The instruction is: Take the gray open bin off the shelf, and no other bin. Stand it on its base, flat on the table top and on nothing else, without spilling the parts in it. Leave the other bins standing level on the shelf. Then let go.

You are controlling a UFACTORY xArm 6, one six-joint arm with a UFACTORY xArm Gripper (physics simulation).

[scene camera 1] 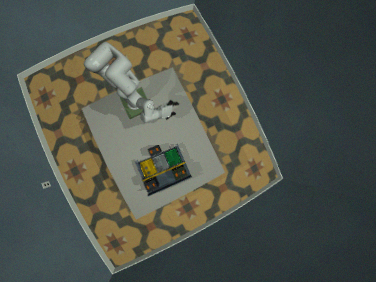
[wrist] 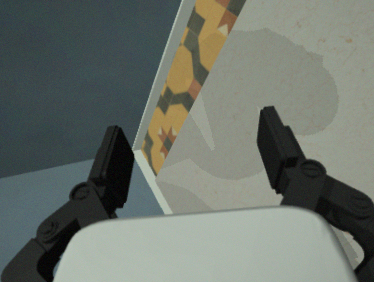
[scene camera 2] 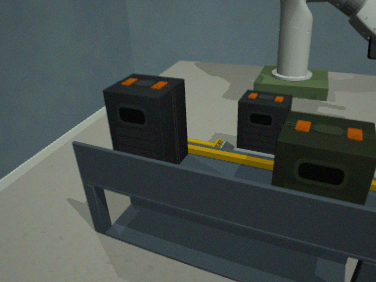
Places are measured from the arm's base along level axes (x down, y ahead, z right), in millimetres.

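Pixels of known places: gripper, fingertip midpoint: (scene camera 1: pixel 176 108) (wrist: pixel 191 132); arm's base, link origin: (scene camera 2: pixel 291 75).
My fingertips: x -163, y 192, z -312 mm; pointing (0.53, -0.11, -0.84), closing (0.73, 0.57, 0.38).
Ahead of a thing's pixels: the offset from my fingertips to its middle. "spot": to the spot under its first point. Level surfaces: height alone.
The gray open bin {dx +152, dy +390, dz +248 mm} (scene camera 1: pixel 160 161) sits on the shelf {spot: dx +51, dy +556, dz +228 mm} (scene camera 1: pixel 170 185) (scene camera 2: pixel 200 199) between the yellow bin {dx +152, dy +398, dz +360 mm} (scene camera 1: pixel 148 168) and the green bin {dx +152, dy +381, dz +137 mm} (scene camera 1: pixel 173 157). The parts in the gray bin are too small to make out. In scene camera 2 the bins are mostly hidden behind the shelf's rail and the cases. My gripper (scene camera 1: pixel 173 110) (wrist: pixel 191 132) is open and empty, its fingers wide apart. It hangs near the arm's base, well away from the bins, on the robot's side of the shelf. The gray bin does not show in the wrist view.
A dark case {dx +130, dy +256, dz +263 mm} (scene camera 1: pixel 154 150) (scene camera 2: pixel 264 121) stands on the robot's side of the bins, close to the gray one. Another dark case {dx +33, dy +494, dz +358 mm} (scene camera 1: pixel 151 185) (scene camera 2: pixel 145 120) and a dark green case {dx +46, dy +478, dz +128 mm} (scene camera 1: pixel 180 172) (scene camera 2: pixel 325 157) stand behind the yellow rail {dx +89, dy +441, dz +244 mm} (scene camera 2: pixel 230 156). The table top {dx +197 mm} (scene camera 1: pixel 115 150) surrounds the shelf.
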